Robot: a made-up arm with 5 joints.
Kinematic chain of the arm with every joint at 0, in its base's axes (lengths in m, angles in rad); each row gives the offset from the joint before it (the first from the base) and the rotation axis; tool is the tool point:
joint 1: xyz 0 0 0.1 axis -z
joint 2: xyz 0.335 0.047 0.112 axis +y
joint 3: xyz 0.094 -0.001 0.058 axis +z
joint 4: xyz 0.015 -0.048 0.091 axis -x
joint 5: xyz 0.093 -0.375 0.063 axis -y
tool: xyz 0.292 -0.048 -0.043
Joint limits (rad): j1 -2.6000..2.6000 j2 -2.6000..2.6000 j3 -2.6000..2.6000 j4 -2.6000..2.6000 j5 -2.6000..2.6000
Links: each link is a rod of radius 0.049 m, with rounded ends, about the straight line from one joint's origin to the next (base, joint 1, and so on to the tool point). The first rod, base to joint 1, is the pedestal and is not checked.
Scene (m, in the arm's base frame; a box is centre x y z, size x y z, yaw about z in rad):
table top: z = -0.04
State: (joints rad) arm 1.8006 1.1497 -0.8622 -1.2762 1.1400
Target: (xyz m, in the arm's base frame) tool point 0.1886 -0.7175 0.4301
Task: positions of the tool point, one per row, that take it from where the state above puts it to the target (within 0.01 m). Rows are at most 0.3 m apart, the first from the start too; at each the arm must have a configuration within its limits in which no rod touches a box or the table.
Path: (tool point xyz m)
1: -0.4828 -0.2066 0.3007
2: -0.4154 -0.3892 0.3640
3: -0.2740 -0.5565 0.4085
4: -0.0656 -0.6754 0.4311
5: 0.1886 -0.7175 0.4301

